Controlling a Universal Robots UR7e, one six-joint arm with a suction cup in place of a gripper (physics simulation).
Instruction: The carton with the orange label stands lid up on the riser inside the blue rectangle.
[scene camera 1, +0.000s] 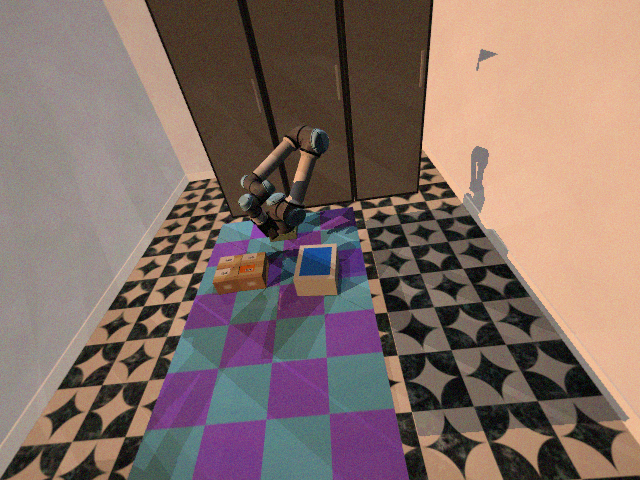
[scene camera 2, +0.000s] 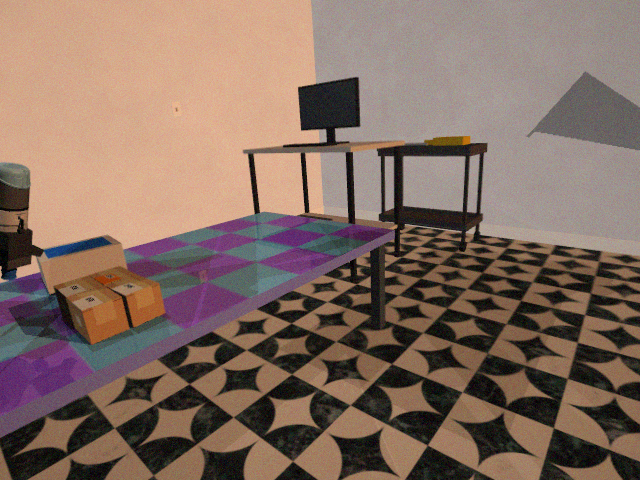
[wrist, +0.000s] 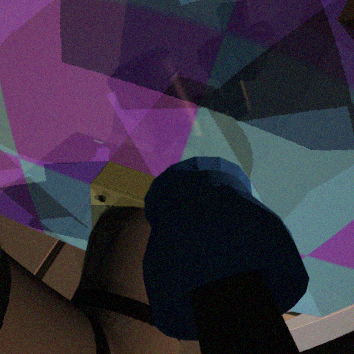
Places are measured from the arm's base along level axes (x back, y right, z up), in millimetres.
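Pixels of known places: hand, its tool point: (scene camera 2: 8, 277) (wrist: 198, 206); arm's base, origin of its link: (scene camera 1: 283, 226).
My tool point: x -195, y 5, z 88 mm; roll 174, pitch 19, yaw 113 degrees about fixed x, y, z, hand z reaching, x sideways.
Note:
For each thing: its top centre in the pictures, then the offset to it from my tool point. Level surfaces: height alone.
- carton with the orange label, centre of its top: (scene camera 2: 112, 274) (scene camera 1: 250, 271) dz -42, dx -227, dy +119 mm
- pale riser, centre of its top: (scene camera 2: 77, 246) (scene camera 1: 316, 260) dz -15, dx -229, dy -230 mm
- blue rectangle, centre of its top: (scene camera 2: 77, 246) (scene camera 1: 316, 260) dz -15, dx -229, dy -230 mm
- checkered table, height of its surface: dz -135 mm
The carton with the orange label (scene camera 1: 248, 269) (scene camera 2: 108, 279) stands lid up on the table, in a tight two-by-two block with three white-labelled cartons. In scene camera 1 it is the block's front right one. The pale riser (scene camera 1: 316, 287) (scene camera 2: 85, 264) stands to the right of the block there, with the blue rectangle (scene camera 1: 315, 261) (scene camera 2: 77, 247) on its top; no carton stands on it. My gripper (scene camera 1: 271, 233) (scene camera 2: 8, 272) (wrist: 220, 240), a dark blue suction cup, is open and holds nothing. It is above the table behind the cartons, near the arm's base, apart from cartons and riser.
The white-labelled cartons (scene camera 1: 227, 259) (scene camera 2: 90, 300) touch or nearly touch the orange-labelled one. The yellowish arm base (scene camera 1: 283, 236) (wrist: 122, 181) is on the checkered table (scene camera 1: 299, 387) (scene camera 2: 289, 237). A brown cabinet (scene camera 1: 310, 67) stands behind the arm. A desk with a monitor (scene camera 2: 329, 104) and a cart (scene camera 2: 431, 150) stand farther off.

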